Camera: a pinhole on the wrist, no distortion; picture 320 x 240 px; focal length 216.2 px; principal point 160.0 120.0 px. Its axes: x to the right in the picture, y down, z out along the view. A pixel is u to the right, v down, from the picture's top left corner.
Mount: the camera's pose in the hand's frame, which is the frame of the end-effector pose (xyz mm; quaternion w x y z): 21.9 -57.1 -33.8 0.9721 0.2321 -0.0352 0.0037
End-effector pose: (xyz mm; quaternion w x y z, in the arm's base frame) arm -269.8 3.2 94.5 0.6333 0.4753 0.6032 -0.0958
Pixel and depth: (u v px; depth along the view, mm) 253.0 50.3 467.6
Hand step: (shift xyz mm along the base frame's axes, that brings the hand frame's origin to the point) -10.6 -361.9 -422.4
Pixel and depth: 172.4 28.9 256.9
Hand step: -82.9 -238.5 -176.4
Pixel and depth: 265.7 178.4 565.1
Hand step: 316.0 -378.7 -406.0
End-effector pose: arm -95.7 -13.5 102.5 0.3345 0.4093 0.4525 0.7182
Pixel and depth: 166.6 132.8 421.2
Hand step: 336.6 220.5 -116.1
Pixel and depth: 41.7 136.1 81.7
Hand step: 56.5 22.7 -79.7
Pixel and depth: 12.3 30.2 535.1
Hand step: 500.8 -17.5 -481.6
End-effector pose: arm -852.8 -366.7 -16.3 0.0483 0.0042 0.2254 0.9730
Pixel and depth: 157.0 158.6 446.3
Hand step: 45.1 340.8 276.2
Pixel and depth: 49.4 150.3 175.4
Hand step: 93.8 149.5 65.4
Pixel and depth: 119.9 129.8 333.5
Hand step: 87.9 283.4 154.3
